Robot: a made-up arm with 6 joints.
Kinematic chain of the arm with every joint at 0, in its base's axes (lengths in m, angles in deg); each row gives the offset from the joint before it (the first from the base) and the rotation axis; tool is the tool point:
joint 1: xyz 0 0 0.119 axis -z
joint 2: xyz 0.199 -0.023 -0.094 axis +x
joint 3: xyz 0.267 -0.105 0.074 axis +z
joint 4: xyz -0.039 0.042 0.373 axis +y
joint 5: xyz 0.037 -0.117 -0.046 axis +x
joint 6: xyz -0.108 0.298 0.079 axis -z
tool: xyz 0 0.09 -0.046
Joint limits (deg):
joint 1: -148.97..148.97
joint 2: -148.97..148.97
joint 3: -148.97..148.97
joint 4: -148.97..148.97
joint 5: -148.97..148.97
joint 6: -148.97..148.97
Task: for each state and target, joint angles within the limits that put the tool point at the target. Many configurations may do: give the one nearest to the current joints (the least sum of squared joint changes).
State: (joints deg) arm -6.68 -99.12 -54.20 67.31 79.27 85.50
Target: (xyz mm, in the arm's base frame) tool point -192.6 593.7 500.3
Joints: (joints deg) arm -59.54 -76.19 -61.96 54.44 99.09 74.58
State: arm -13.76 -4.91 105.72 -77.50 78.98 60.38
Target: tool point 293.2 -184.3 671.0
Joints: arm 4.83 -20.21 77.09 -64.81 55.06 53.34
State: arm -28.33 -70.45 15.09 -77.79 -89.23 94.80
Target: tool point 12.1 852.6 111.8
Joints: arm -59.24 -79.38 21.54 -88.48 -82.62 94.69
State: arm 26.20 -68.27 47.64 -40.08 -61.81 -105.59
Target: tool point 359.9 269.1 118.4
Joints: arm -18.40 -59.60 45.80 -52.13 -53.01 -120.05
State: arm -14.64 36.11 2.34 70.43 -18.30 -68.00
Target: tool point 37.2 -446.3 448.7
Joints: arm 18.38 48.22 14.10 81.07 -29.73 -69.34
